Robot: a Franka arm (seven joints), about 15 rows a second.
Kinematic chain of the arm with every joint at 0, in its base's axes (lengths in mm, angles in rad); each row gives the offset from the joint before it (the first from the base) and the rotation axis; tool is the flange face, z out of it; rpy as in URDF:
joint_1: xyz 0 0 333 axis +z
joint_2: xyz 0 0 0 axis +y
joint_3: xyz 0 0 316 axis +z
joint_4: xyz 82.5 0 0 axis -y
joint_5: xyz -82.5 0 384 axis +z
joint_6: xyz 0 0 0 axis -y
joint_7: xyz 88 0 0 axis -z
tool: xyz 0 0 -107 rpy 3.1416 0 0
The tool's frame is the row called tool.
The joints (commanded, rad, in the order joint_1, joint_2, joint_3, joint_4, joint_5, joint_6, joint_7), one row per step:
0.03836, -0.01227, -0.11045, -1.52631, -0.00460, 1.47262, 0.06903
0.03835, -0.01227, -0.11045, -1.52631, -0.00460, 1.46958, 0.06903
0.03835, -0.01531, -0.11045, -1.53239, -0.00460, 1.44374, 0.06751
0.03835, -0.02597, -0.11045, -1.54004, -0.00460, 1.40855, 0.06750
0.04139, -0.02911, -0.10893, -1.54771, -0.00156, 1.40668, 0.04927
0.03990, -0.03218, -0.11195, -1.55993, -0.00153, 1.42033, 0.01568
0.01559, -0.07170, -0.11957, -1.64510, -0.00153, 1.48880, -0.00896
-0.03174, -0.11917, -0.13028, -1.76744, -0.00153, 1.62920, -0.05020
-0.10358, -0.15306, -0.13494, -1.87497, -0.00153, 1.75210, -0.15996
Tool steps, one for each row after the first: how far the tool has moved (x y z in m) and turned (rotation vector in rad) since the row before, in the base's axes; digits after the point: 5 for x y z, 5 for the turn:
-0.00034, 0.00002, -0.00025, 0.00022, 0.00303, -0.00002
-0.00388, 0.00017, -0.00328, 0.00251, 0.02880, 0.00145
-0.00737, 0.00017, -0.00060, 0.00350, 0.03208, -0.00005
-0.00107, 0.00277, -0.00198, 0.00575, 0.00603, 0.02287
0.00029, -0.00252, -0.00293, 0.00382, -0.00481, 0.02890
-0.00743, -0.01744, -0.01325, 0.00531, -0.02318, -0.00719
-0.00720, -0.03089, -0.02138, 0.00035, -0.06608, -0.01679
-0.01110, -0.03874, -0.02331, -0.00550, -0.05053, 0.03323

